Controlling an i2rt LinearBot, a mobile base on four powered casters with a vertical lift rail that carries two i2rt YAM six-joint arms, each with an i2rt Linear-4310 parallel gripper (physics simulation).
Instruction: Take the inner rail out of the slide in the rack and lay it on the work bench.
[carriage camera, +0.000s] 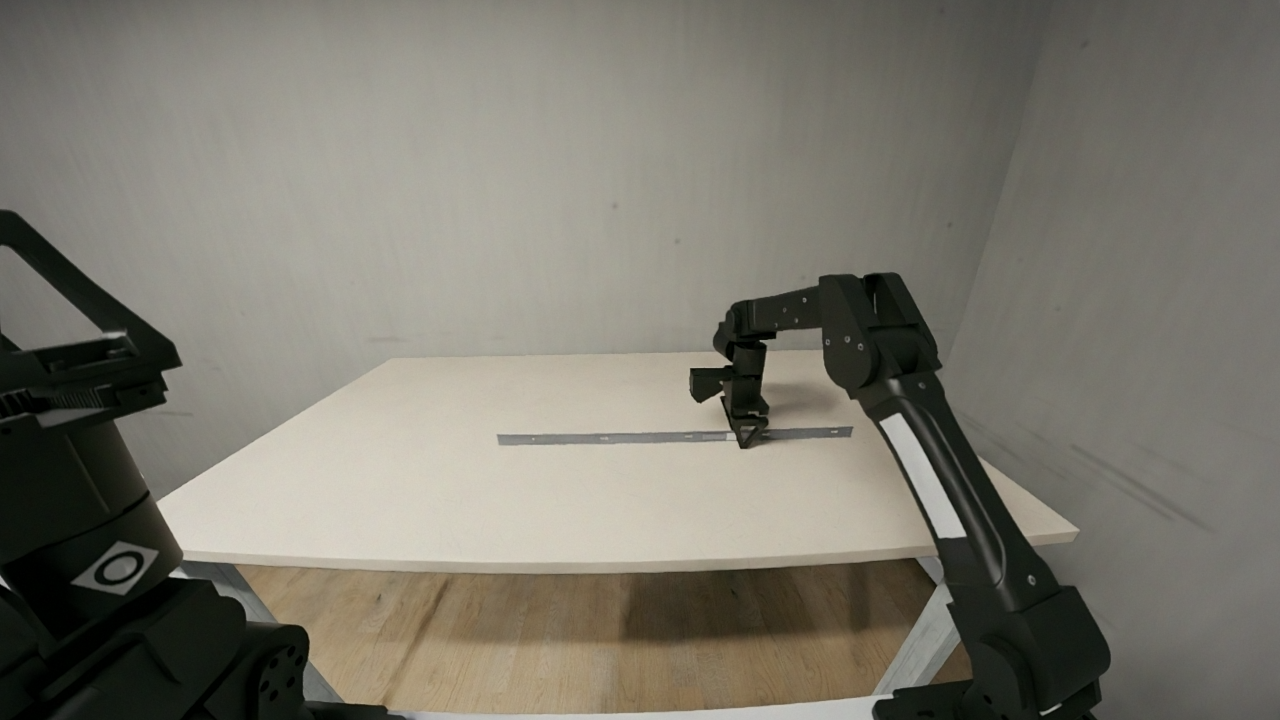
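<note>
The inner rail, a long thin grey strip, lies flat on the work bench, running left to right across its middle. My right gripper points down at the rail, right of the rail's middle. Its fingers are parted, with nothing held between them, and they hide a short piece of the rail. My left gripper shows in part at the left edge of the view, raised, well away from the rail; its fingers stand open, and its tips are partly cut off. The rack and the slide do not show in this view.
A grey wall stands behind the bench and another wall on the right. The bench's front edge runs across the lower part of the view, above a wooden floor. A bench leg stands at the lower right.
</note>
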